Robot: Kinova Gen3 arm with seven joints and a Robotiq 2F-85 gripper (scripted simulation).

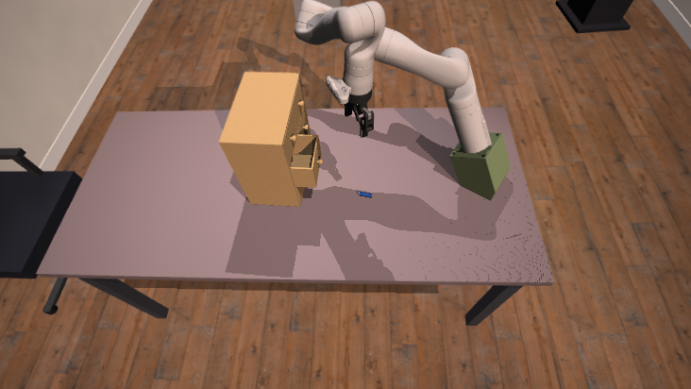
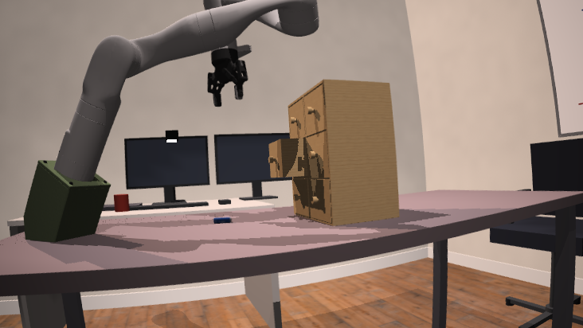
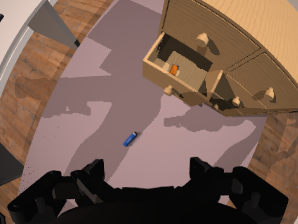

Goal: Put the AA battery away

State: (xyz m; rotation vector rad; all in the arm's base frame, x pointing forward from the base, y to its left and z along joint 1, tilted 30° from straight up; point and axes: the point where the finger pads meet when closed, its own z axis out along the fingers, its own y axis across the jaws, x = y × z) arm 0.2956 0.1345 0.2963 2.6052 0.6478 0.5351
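Right now my hand is 33 cm above the blue AA battery, 3 cm to the right of it and 2 cm past it. The rest, counted from my hand: small orange thing (21 cm below, 17 cm ahead); small dark object (32 cm below, 23 cm ahead, 5 cm to the right).
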